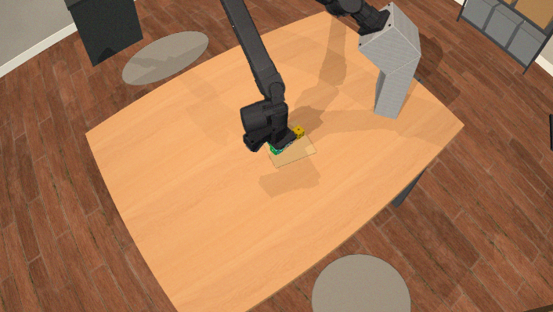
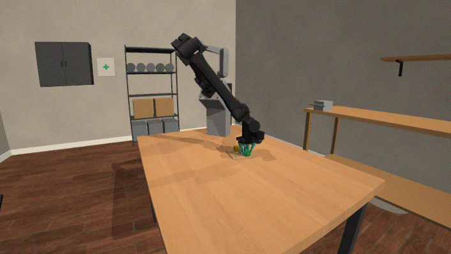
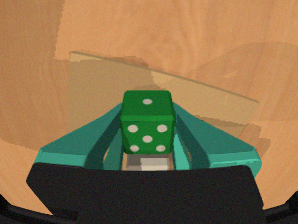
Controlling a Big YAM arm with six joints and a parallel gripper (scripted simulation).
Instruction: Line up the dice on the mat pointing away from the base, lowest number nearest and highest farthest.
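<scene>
Now: the green die right at my hand. Round my hand: yellow die: 90 mm behind, 30 mm to the left; tan mat: 40 mm behind, 10 mm to the left, 10 mm below; white die: 40 mm behind, 10 mm to the left.
</scene>
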